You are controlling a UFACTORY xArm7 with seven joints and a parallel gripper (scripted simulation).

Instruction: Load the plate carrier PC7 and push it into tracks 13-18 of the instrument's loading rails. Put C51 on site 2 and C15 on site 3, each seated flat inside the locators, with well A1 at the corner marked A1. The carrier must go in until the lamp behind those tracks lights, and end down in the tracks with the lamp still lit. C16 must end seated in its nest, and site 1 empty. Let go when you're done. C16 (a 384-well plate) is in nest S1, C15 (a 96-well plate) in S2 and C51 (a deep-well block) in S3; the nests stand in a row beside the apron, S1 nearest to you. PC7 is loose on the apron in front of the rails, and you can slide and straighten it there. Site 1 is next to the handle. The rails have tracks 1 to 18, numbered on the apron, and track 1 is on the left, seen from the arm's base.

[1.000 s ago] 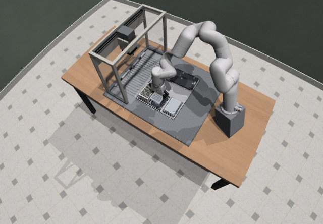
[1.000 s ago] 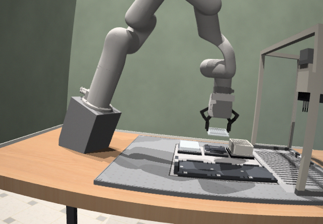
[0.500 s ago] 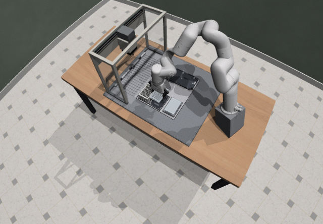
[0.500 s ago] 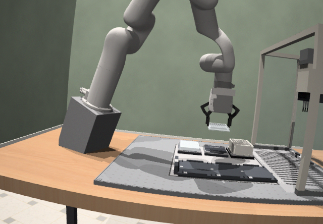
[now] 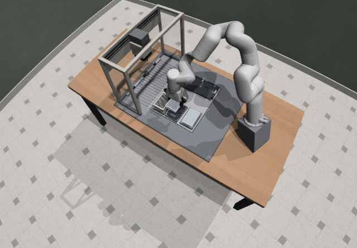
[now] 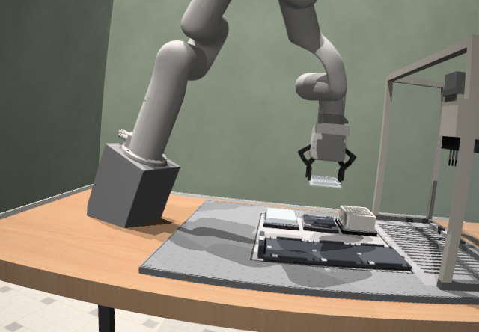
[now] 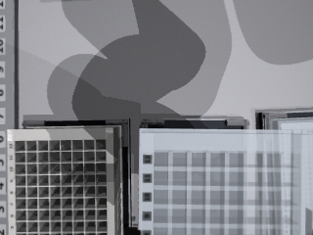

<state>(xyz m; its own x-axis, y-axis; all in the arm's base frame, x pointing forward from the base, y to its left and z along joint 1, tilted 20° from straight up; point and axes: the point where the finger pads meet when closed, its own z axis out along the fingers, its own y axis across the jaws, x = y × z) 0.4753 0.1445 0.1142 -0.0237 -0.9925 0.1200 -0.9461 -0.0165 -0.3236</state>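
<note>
My gripper is now 27 cm to the left of the dark plate carrier PC7 and 13 cm above it. From my hand the other things lie so: nest S2 (14 cm below); deep-well block C51 (11 cm ahead, 11 cm below); 96-well plate C15 (1 cm below).
</note>
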